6 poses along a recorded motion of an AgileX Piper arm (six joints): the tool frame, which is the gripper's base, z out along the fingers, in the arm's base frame.
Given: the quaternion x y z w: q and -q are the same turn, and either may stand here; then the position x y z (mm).
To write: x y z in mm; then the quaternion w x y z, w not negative. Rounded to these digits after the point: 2 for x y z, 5 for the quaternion.
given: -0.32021 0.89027 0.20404 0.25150 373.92 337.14 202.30
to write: 373.92 337.14 202.30 0.25150 -0.32021 0.89027 0.20404
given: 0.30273 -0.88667 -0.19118 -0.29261 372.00 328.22 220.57
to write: 372.00 328.22 220.57 0.29261 -0.30273 0.88667 0.19118
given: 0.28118 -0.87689 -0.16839 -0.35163 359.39 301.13 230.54
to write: 359.39 301.13 230.54 0.35163 -0.28118 0.87689 0.16839
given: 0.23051 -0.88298 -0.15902 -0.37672 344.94 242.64 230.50
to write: 344.94 242.64 230.50 0.37672 -0.23051 0.88298 0.15902
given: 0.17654 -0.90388 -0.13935 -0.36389 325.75 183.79 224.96
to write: 325.75 183.79 224.96 0.36389 -0.17654 0.90388 0.13935
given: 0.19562 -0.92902 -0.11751 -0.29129 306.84 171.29 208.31
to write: 306.84 171.29 208.31 0.29129 -0.19562 0.92902 0.11751
